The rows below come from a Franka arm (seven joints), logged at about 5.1 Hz.
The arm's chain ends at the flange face. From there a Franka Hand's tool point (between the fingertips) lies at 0.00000 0.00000 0.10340 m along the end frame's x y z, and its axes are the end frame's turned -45 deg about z.
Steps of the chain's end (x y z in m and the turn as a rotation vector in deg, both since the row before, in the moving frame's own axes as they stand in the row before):
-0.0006 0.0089 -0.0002 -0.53 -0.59 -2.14
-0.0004 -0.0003 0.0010 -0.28 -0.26 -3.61
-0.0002 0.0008 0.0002 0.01 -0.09 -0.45
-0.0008 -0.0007 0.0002 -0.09 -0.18 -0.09
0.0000 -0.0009 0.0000 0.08 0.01 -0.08
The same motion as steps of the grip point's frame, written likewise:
-0.0081 0.0058 -0.0002 0.04 -0.79 -2.14
-0.0008 -0.0004 0.0010 -0.01 -0.38 -3.61
-0.0008 0.0003 0.0002 0.07 -0.06 -0.45
-0.0004 -0.0012 0.0002 0.06 -0.19 -0.09
0.0008 -0.0007 0.0000 0.05 0.06 -0.08

